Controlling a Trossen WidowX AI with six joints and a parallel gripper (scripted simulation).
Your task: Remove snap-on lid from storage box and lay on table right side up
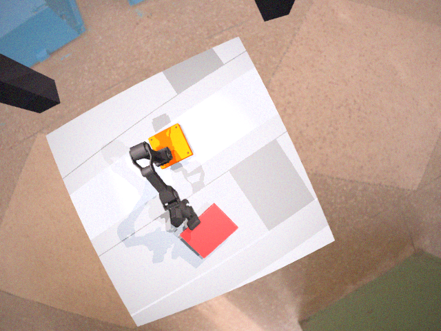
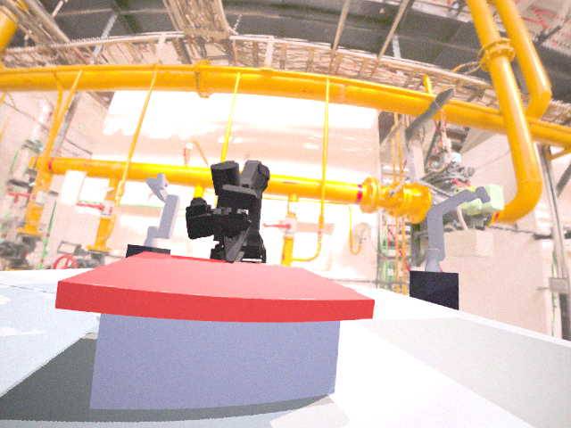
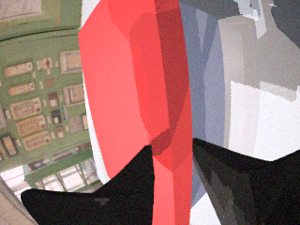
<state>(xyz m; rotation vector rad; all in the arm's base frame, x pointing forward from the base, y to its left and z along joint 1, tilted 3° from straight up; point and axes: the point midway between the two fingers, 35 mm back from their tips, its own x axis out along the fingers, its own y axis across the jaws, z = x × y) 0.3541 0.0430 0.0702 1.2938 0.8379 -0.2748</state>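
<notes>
My gripper tip is now 70 mm short of the lid and 30 mm to the right of it. Also, from my gripper tip: storage box: 70 mm ahead, 30 mm to the left, 60 mm below.
</notes>
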